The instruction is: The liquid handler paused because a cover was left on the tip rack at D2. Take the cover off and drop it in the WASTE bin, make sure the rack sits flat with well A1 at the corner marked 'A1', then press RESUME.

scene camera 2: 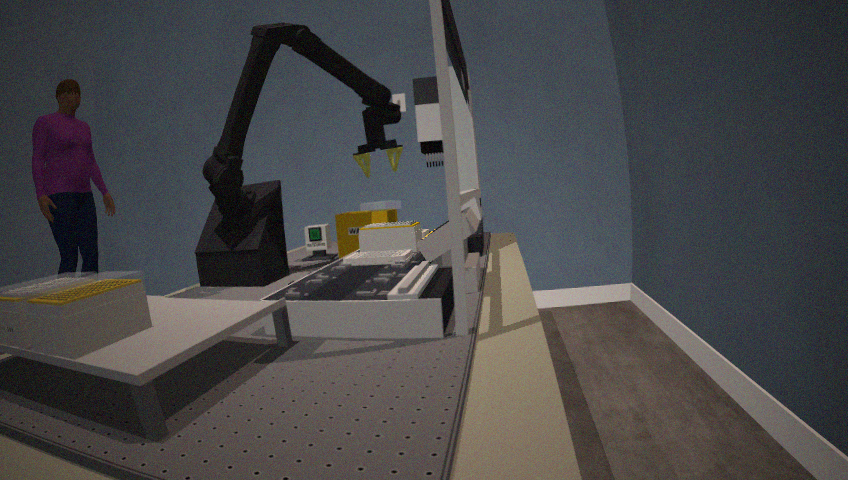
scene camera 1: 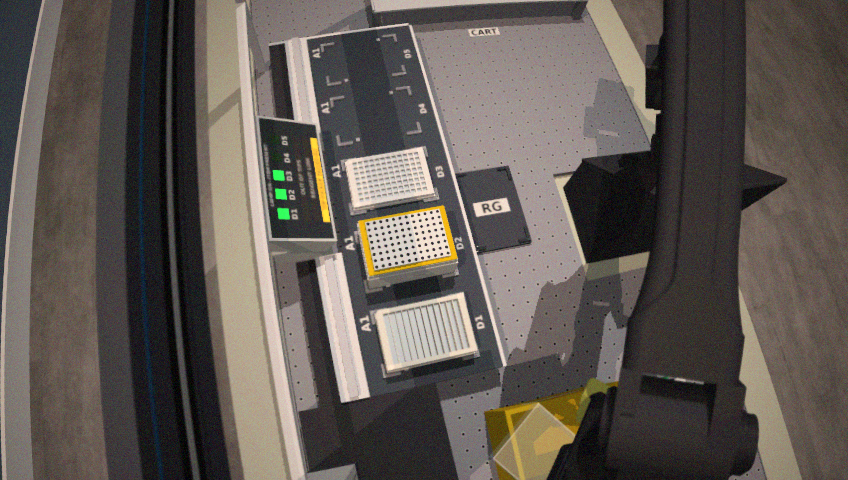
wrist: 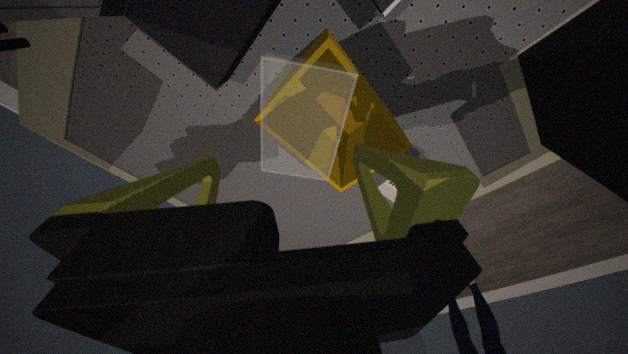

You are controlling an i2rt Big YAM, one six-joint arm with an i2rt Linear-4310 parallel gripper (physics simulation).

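Where they show: gripper, fingertip midpoint: point(scene camera 2: 381, 174) point(scene camera 1: 563, 463) point(wrist: 286, 157); arm's base, origin of the base link: point(scene camera 2: 239, 212).
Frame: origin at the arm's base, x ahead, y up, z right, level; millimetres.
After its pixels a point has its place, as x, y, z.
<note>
The clear cover point(scene camera 1: 538, 437) {325, -17, -289} point(scene camera 2: 380, 205) {330, -25, -261} point(wrist: 300, 120) {322, -16, -318} lies skewed across the top of the yellow WASTE bin point(scene camera 1: 497, 423) {351, -101, -265} point(scene camera 2: 347, 230) {225, -90, -256} point(wrist: 382, 112) {255, -41, -257}, with part overhanging the rim. The yellow-edged tip rack point(scene camera 1: 410, 240) {405, -59, 3} point(scene camera 2: 387, 239) {408, -90, 49} stands uncovered at D2 and looks flat; its left side faces the printed A1 mark, but its own A1 well is too small to make out. The white RESUME unit point(scene camera 2: 316, 237) {114, -106, -279} with a green front stands beside the bin; my arm hides it in scene camera 1. My gripper point(scene camera 2: 380, 173) {330, 65, -312} point(wrist: 286, 157) {330, 65, -312} is open and empty, high above the bin area.
A trough plate point(scene camera 1: 427, 333) {409, -108, -120} is at D1, a white plate point(scene camera 1: 389, 178) {404, -110, 126} at D3. The dark RG pad point(scene camera 1: 502, 228) {237, -169, 25} lies beside the deck. The status screen point(scene camera 1: 297, 178) {540, -57, 132} shows green squares and a yellow bar. Covered racks point(scene camera 2: 77, 315) {207, -73, 729} stand on the cart point(scene camera 2: 196, 327) {286, -116, 614}. A person point(scene camera 2: 65, 148) stands behind.
</note>
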